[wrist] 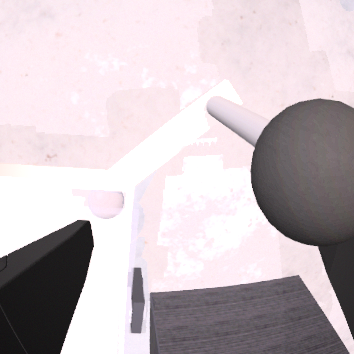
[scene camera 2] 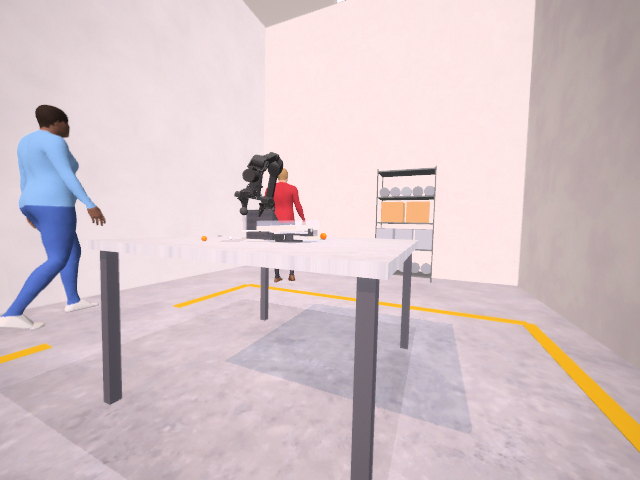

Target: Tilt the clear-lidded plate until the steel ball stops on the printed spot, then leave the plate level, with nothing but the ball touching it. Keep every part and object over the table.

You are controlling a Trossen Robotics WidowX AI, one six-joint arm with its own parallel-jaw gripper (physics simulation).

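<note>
The clear-lidded plate [scene camera 2: 269, 228] [wrist: 30, 210] is above the tabletop on a dark support; its exact tilt is too small to tell. In the wrist view a pale round shape [wrist: 106, 204], which looks like the steel ball, shows near the plate's corner. The printed spot cannot be made out in the glare. A white arm [wrist: 160, 140] reaches out from that corner. A dark round knob [wrist: 310, 172] [scene camera 2: 243, 210] and a pale rod [wrist: 235, 117] show at the right of the wrist view, the knob overlapping one finger. My gripper [scene camera 2: 252, 211] [wrist: 207, 232] is open, with nothing held.
Orange balls [scene camera 2: 204, 238] [scene camera 2: 323, 236] are on the white table [scene camera 2: 232, 251], either side of the plate. A dark block [wrist: 245, 317] and a small dark upright piece [wrist: 137, 300] are low in the wrist view. Two people and a shelf rack [scene camera 2: 406, 172] stand beyond the table.
</note>
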